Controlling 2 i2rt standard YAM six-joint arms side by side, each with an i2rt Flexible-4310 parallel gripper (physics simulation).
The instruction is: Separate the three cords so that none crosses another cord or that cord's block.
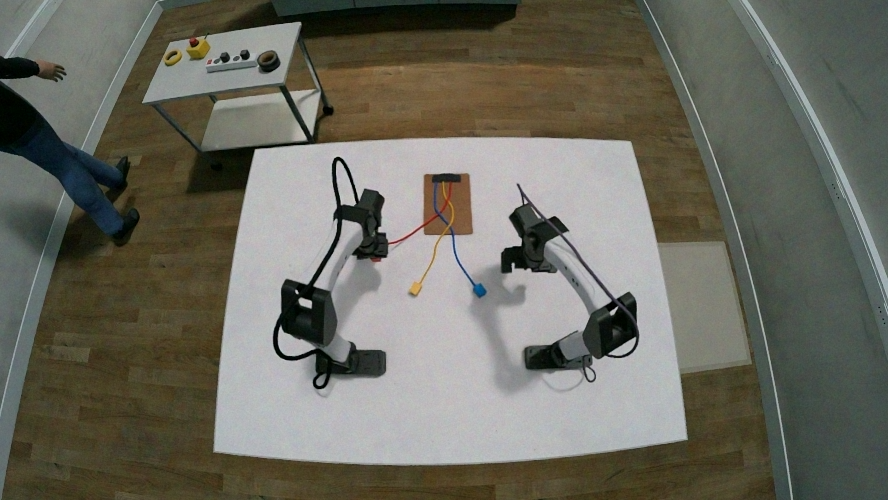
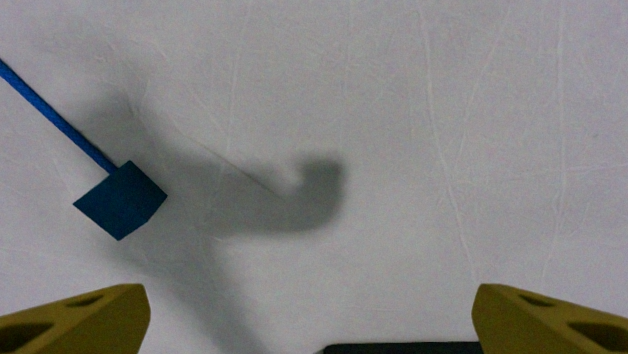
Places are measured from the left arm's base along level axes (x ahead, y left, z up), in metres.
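Where they show: left gripper, fingertip midpoint: point(image 1: 375, 255); right gripper, fingertip midpoint: point(image 1: 525, 269) point(image 2: 312, 297); left arm's base at its link origin: point(image 1: 349, 361); right arm's base at its link origin: point(image 1: 559, 356).
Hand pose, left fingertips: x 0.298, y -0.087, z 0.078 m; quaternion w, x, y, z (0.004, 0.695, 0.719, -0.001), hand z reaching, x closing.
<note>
Each offset is from my left fingertips to the top centre of the thing. "pt": to the spot under its first point. Level surfaces: height alone.
Three cords run from a black holder point(image 1: 446, 178) on a brown board @(pt 0.133 m ahead, 0.261 m right, 0.125 m down) point(image 1: 462, 226). The red cord point(image 1: 410, 235) crosses the yellow and blue cords over the board and runs left to its red block @(0.002 m ahead, 0.000 m left, 0.014 m up) point(image 1: 375, 259), mostly hidden under my left gripper point(image 1: 373, 253), whose fingers I cannot make out. The yellow cord point(image 1: 433, 254) crosses the blue cord near the board's lower edge and ends at a yellow block @(0.076 m back, 0.106 m right, 0.096 m down) point(image 1: 415, 288). The blue cord @(pt 0.046 m ahead, 0.234 m right, 0.122 m down) point(image 1: 456, 251) point(image 2: 55, 117) ends at a blue block @(0.089 m back, 0.302 m right, 0.096 m down) point(image 1: 479, 290) point(image 2: 120, 200) at lower right. My right gripper point(image 1: 526, 267) point(image 2: 312, 297) is open and empty, right of the blue block.
All stands on a white table @(0.127 m down) point(image 1: 434, 422). The two arm bases point(image 1: 367, 363) point(image 1: 540, 357) stand toward its front. A cart point(image 1: 233, 86) with a power strip and tape rolls stands behind left. A person point(image 1: 49, 155) is at the far left.
</note>
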